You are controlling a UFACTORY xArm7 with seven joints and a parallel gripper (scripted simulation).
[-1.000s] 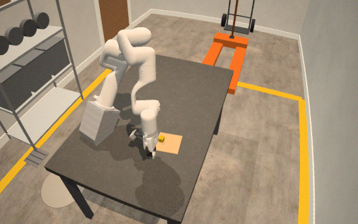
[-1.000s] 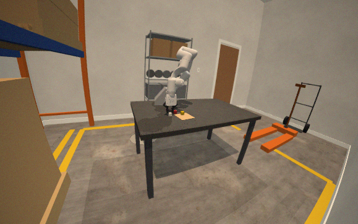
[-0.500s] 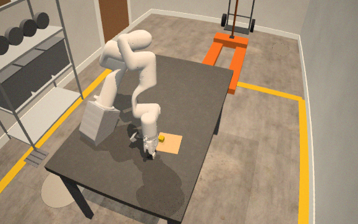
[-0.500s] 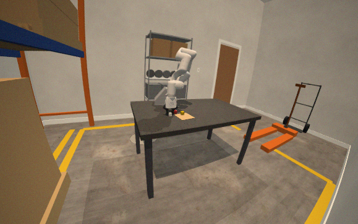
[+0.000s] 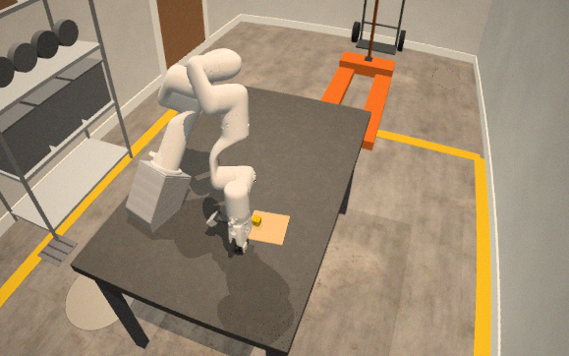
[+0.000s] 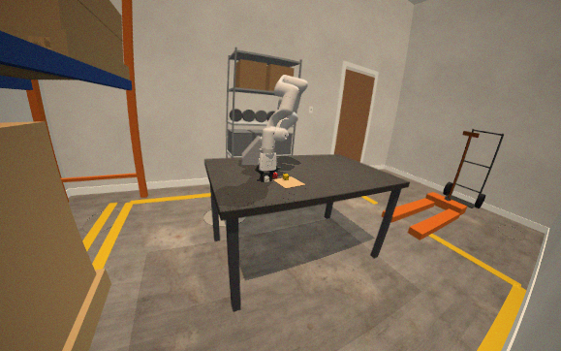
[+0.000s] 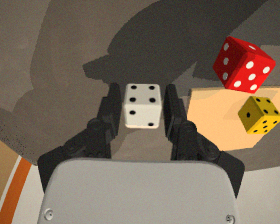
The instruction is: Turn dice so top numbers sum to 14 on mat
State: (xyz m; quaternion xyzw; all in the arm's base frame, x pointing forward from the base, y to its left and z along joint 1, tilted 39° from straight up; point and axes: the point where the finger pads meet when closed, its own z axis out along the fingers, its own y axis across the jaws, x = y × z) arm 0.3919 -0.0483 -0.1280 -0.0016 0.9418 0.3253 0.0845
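Now: the white die 1 cm below my hand. From my hand the other things lie so: mat (13 cm to the left, 5 cm ahead, 2 cm below); red die (7 cm to the left, 5 cm behind, 1 cm below); yellow die (13 cm to the left).
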